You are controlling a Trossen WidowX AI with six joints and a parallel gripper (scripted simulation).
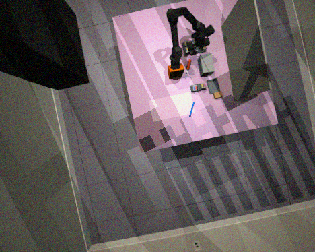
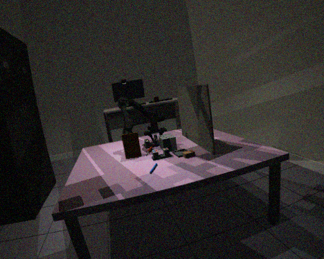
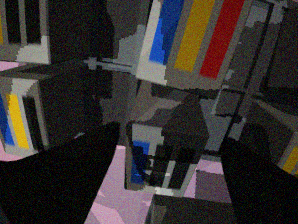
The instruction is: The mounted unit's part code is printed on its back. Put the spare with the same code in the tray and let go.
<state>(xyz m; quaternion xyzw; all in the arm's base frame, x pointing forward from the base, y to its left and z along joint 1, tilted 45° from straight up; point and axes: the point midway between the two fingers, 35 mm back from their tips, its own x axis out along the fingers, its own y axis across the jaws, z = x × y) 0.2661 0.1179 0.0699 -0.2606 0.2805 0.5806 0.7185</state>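
The grey tray is 4 cm ahead of my gripper tip, 37 cm to the right of it and 3 cm below it. The rest, counted from my gripper tip: blue pen: 22 cm behind, 50 cm to the right, 3 cm below; then upright panel: 25 cm ahead, 22 cm to the right, 19 cm above; then mounted unit: 3 cm ahead, 17 cm to the right, 2 cm above.
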